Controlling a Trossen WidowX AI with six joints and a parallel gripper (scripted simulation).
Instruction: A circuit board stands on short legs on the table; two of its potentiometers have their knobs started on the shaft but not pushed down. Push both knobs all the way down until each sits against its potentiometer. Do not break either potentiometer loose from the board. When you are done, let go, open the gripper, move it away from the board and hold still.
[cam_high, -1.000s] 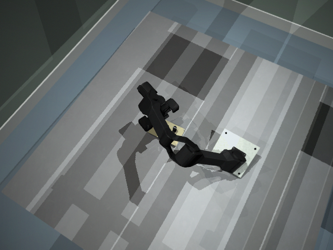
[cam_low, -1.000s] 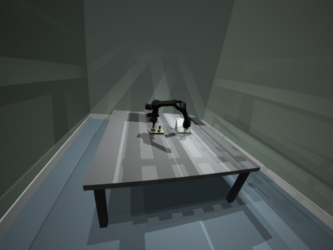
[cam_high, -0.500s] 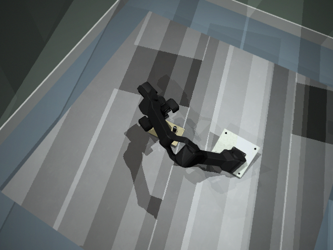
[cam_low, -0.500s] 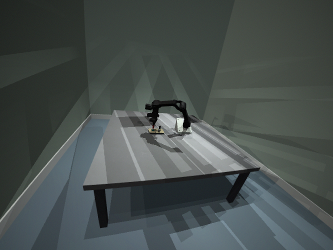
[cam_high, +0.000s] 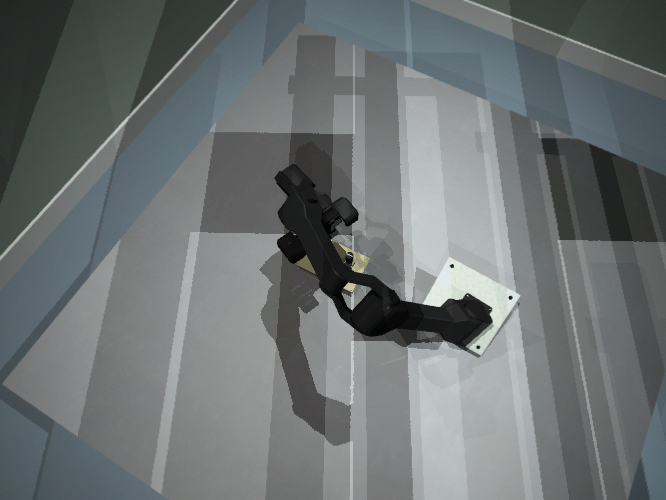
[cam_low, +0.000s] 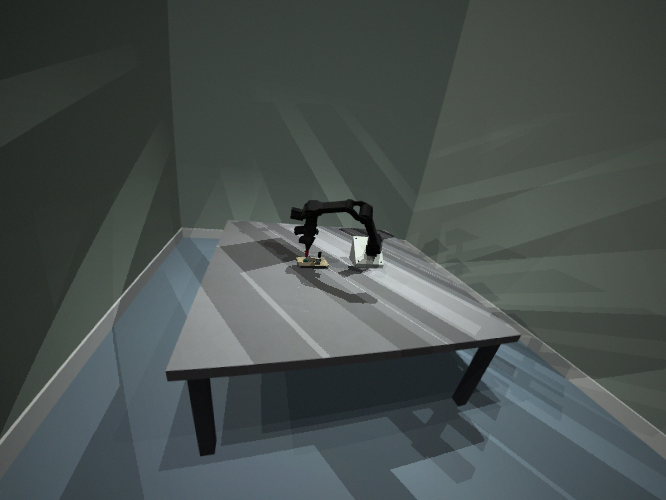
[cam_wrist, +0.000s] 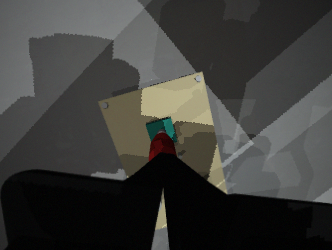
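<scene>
Now: the black knob 70 mm behind my gripper tip, 20 mm to the right of it and 20 mm below it. Also, from my gripper tip: red knob (10 mm below).
</scene>
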